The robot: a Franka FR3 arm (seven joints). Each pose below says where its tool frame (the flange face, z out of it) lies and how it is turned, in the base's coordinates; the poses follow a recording.
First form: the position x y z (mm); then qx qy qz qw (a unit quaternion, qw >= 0).
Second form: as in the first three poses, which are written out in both.
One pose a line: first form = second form
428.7, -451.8, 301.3, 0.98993, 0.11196, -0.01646, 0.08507 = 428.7, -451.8, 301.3, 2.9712, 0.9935, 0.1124, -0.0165
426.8, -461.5, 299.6, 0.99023, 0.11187, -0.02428, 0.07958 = 426.8, -461.5, 299.6, 2.9823, 0.9934, 0.1122, -0.0244
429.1, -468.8, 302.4, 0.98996, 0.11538, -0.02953, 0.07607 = 429.1, -468.8, 302.4, 2.9893, 0.9928, 0.1157, -0.0296
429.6, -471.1, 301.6, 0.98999, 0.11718, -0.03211, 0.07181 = 429.6, -471.1, 301.6, 2.9978, 0.9926, 0.1175, -0.0322
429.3, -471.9, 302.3, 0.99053, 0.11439, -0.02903, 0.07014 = 429.3, -471.9, 302.3, 3.0012, 0.9930, 0.1147, -0.0291
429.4, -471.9, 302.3, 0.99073, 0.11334, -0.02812, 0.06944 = 429.4, -471.9, 302.3, 3.0026, 0.9931, 0.1136, -0.0282
